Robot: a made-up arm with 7 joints.
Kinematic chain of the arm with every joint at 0, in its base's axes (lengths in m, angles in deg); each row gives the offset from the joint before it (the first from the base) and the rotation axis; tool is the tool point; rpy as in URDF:
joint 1: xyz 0 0 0.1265 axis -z
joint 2: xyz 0 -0.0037 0.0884 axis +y
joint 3: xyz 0 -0.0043 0.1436 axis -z
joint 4: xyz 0 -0.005 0.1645 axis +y
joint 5: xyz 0 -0.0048 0.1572 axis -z
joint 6: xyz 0 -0.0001 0.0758 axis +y
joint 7: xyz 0 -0.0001 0.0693 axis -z
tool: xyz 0 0 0 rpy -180 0 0
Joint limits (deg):
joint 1: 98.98..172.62
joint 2: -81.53..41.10
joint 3: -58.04..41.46
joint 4: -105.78..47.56
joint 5: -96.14..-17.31
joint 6: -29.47..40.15
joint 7: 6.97..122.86
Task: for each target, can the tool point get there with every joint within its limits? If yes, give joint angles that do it. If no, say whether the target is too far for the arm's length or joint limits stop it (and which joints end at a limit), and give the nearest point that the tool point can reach.
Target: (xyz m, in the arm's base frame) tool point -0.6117 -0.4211 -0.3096
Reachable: no: too far | nearest point -0.4032 -0.2776 0.4110 | short by 0.764 m
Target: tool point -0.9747 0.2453 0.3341
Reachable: no: too far | nearest point -0.4904 0.0625 0.4540 | short by 0.531 m
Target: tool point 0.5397 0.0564 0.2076
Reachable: yes | joints 165.05 -66.21 21.73 -54.62 -65.06 12.43 57.39
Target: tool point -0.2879 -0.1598 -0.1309
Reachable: no: joint limits stop it (at a limit: joint 1, joint 2, joint 4, joint 5, joint 6) | nearest point -0.1424 0.2517 0.0327 | short by 0.466 m
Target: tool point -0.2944 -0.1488 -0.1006
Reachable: no: joint limits stop it (at a limit: joint 1, joint 2, joint 4, joint 5, joint 6) | nearest point -0.1557 0.2521 0.0439 | short by 0.448 m
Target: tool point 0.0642 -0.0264 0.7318
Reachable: yes | joints 124.43 28.08 19.63 -60.61 -29.50 -7.68 60.27
